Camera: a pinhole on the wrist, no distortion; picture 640 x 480 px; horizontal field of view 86.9 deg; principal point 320.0 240.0 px. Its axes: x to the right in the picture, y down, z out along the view. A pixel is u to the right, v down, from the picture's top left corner.
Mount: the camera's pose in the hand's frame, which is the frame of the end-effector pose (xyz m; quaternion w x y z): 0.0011 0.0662 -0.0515 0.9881 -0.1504 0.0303 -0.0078
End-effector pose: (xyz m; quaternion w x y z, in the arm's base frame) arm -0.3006 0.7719 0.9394 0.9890 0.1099 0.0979 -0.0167
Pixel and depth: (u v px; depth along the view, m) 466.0 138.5 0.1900
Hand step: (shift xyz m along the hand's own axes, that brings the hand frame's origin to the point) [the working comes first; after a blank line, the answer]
In the camera's frame: 0.0821 -0.0571 0.1900

0.0945 0.0661 0.1418
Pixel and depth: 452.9 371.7 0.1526
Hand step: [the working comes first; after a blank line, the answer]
In the camera's frame: 0.0600 0.0595 0.1526

0.0709 0.1668 0.0727
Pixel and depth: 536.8 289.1 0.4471
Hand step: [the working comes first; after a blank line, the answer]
In the camera's frame: 0.2869 0.0650 0.4471

0.3157 0.2539 0.3387
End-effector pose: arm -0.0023 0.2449 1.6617 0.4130 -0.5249 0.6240 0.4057
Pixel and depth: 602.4 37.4 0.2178
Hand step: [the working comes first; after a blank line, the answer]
In the camera's frame: 0.1821 -0.1306 0.2178

0.1956 0.0017 0.1845
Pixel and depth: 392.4 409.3 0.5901
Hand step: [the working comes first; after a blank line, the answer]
In the camera's frame: 0.1265 0.2957 0.5901

0.1659 0.5206 0.4155
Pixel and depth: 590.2 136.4 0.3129
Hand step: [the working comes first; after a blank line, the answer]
In the camera's frame: 0.2503 -0.0960 0.3129

0.2698 0.0613 0.2608
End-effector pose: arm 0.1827 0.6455 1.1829 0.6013 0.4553 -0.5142 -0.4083
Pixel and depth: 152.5 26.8 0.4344
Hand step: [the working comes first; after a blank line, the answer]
In the camera's frame: -0.2154 -0.2742 0.4344

-0.1886 -0.0613 0.4565
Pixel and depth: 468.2 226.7 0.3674
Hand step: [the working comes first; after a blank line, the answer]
In the camera's frame: 0.1612 -0.0145 0.3674

0.1847 0.1575 0.2936
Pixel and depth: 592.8 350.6 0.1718
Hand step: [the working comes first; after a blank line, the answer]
In the camera's frame: 0.1387 0.0562 0.1718

0.1506 0.1675 0.0875
